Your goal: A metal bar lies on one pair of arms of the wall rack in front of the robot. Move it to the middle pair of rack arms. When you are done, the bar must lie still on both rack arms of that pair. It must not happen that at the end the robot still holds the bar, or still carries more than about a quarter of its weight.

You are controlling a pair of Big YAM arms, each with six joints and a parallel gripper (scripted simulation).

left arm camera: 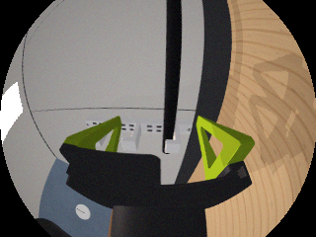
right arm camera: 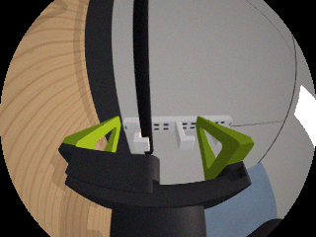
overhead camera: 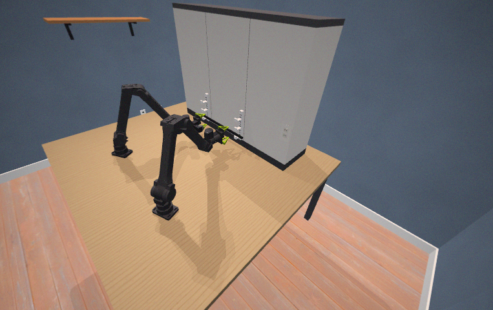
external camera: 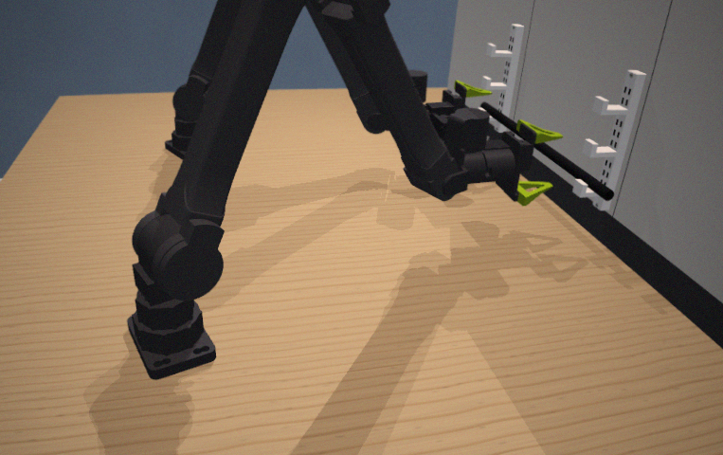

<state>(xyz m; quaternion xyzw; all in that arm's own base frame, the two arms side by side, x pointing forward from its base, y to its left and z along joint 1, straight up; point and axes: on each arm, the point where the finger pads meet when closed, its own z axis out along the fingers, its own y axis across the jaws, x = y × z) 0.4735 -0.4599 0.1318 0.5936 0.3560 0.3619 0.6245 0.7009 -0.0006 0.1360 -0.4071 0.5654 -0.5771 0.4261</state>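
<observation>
My left hand is 140 mm to the left of the metal bar, 60 mm short of it and 20 mm above it. From my left hand the other things lie so: black base strip 160 mm to the right, 100 mm below, 100 mm ahead; then grey wall panel 320 mm above, 250 mm ahead, 160 mm to the right.
The metal bar lies 5 cm ahead of my right hand, 14 cm to the left of it and 2 cm below it. Also, from my right hand: black base strip 9 cm ahead, 12 cm to the left, 11 cm below; then grey wall panel 24 cm ahead, 12 cm to the left, 31 cm above.
</observation>
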